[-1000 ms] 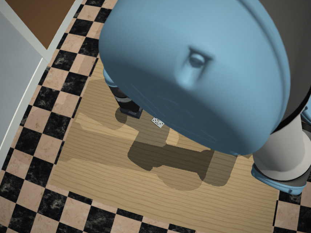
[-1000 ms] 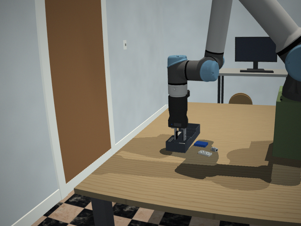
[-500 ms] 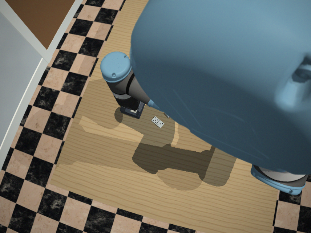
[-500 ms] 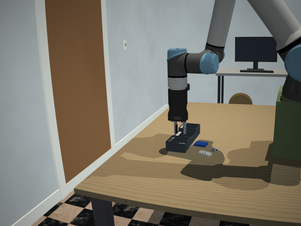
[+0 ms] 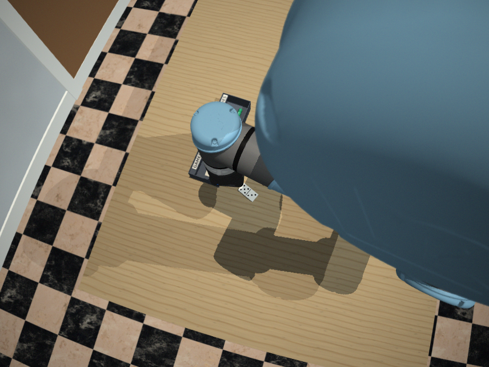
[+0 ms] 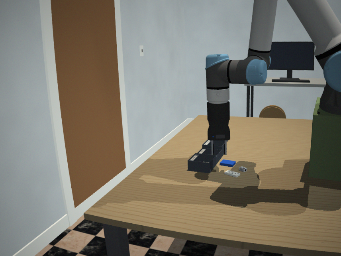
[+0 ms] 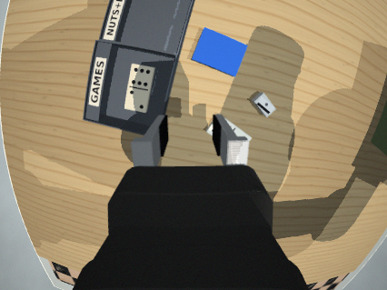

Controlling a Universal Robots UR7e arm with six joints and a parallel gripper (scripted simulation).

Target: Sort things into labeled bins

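Right now my hand is 9 cm past the grey metal piece, 8 cm above it and 2 cm to the left of it. Also, from my hand: dark three-part bin (11 cm to the right, 6 cm below, 5 cm ahead); then blue flat block (8 cm below, 7 cm to the right, 3 cm behind); then green battery (19 cm to the right, 7 cm below, 2 cm ahead).
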